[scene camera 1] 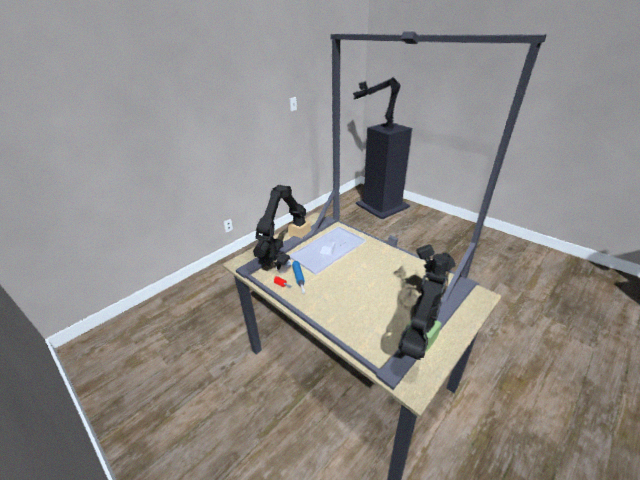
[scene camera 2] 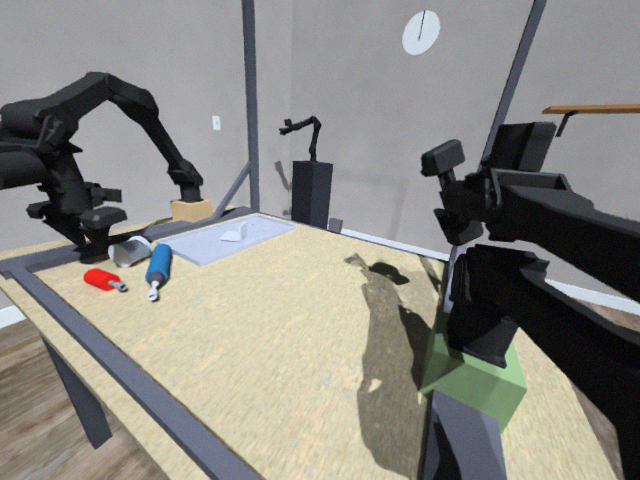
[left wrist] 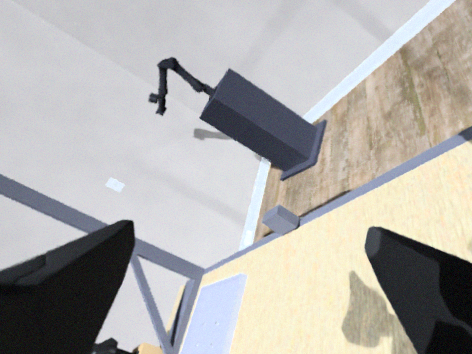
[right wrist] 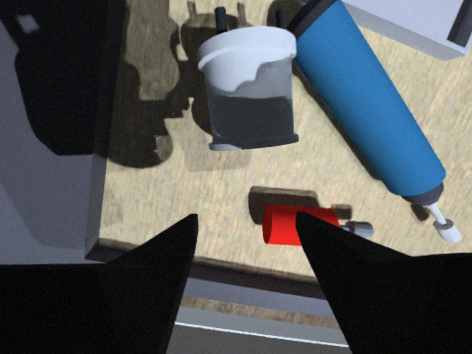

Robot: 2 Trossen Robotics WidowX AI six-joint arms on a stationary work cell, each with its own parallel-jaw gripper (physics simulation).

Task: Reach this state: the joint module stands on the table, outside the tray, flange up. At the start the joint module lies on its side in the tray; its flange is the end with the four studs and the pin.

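Places are measured from the left arm's base along level axes (x ahead, y left, z up), in centimetres.
Pixels of known places: left gripper, between the fingertips: [scene camera 1: 429,254] [scene camera 2: 429,191] [left wrist: 252,234]; right gripper, between the fingertips: [scene camera 1: 274,267] [scene camera 2: 93,248] [right wrist: 247,219]; left arm's base, origin of its link: [scene camera 2: 474,341]; right arm's base, origin of its link: [scene camera 1: 299,222] [scene camera 2: 191,200].
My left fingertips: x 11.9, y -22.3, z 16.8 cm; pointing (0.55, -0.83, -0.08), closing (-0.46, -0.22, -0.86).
For each thing: its middle in the pictures, then the offset to it from my left fingertips.
- white-grey joint module, middle of its body: [right wrist: 248,89] [scene camera 2: 133,250] [scene camera 1: 284,264] dx +65.3, dy +29.3, dz -22.1 cm
- tray, middle of its body: [scene camera 2: 236,234] [scene camera 1: 328,248] dx +58.8, dy +0.6, dz -24.4 cm
- blue tool, middle of its body: [right wrist: 388,143] [scene camera 2: 158,268] [scene camera 1: 299,276] dx +53.0, dy +30.2, dz -23.2 cm
- red tool, middle of its body: [right wrist: 318,226] [scene camera 2: 108,281] [scene camera 1: 283,283] dx +56.2, dy +38.6, dz -23.5 cm
- white bracket, middle of its body: [scene camera 2: 233,230] [scene camera 1: 327,248] dx +57.1, dy +3.3, dz -22.0 cm
- green block, middle of its body: [scene camera 2: 465,363] [scene camera 1: 422,330] dx -11.9, dy +22.3, dz -21.0 cm
The white-grey joint module [scene camera 1: 286,262] [scene camera 2: 129,251] [right wrist: 250,90] is outside the tray [scene camera 1: 315,262] [scene camera 2: 204,255] [right wrist: 410,36], by the table's left edge. It lies on its side or strongly tilted, its flange against or very near the blue tool. Two dark studs show, pointing to the top of the right wrist view; the other studs and the pin are hidden. My right gripper [scene camera 2: 93,249] [right wrist: 247,219] is partly open and empty; the module is beyond its fingertips in its wrist view. My left gripper [scene camera 2: 457,232] [left wrist: 252,234] is wide open and empty, raised at the right, far from the module.
A blue tool [scene camera 1: 298,272] [scene camera 2: 159,263] [right wrist: 370,100] lies beside the module. A red tool [scene camera 1: 280,281] [scene camera 2: 101,279] [right wrist: 282,225] lies nearer the front edge. A white bracket [scene camera 1: 327,249] [scene camera 2: 235,233] is in the tray. A green block [scene camera 2: 475,377] is under the left arm.
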